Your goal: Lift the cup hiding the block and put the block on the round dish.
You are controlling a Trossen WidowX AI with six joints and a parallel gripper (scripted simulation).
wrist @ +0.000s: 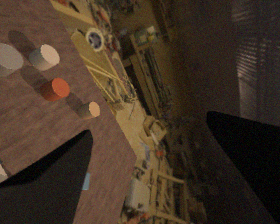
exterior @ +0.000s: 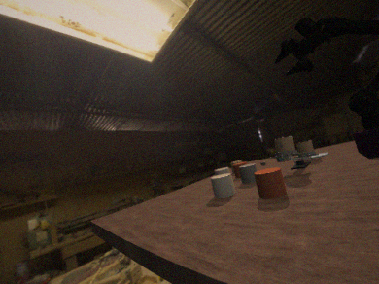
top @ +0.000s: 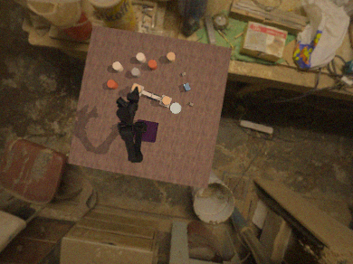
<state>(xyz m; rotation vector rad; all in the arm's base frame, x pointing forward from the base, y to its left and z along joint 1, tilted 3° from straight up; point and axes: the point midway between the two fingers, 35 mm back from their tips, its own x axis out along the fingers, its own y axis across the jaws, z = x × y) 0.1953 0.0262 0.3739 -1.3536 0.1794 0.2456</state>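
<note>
My gripper tip is now 410 mm above the grey block, 140 mm to the left of it and 40 mm short of it. From my gripper tip the other things lie so: white round dish 450 mm below, 240 mm to the right; balance beam 410 mm below, 50 mm ahead, 10 mm to the right; small blue block 430 mm below, 280 mm to the right, 200 mm ahead.
</note>
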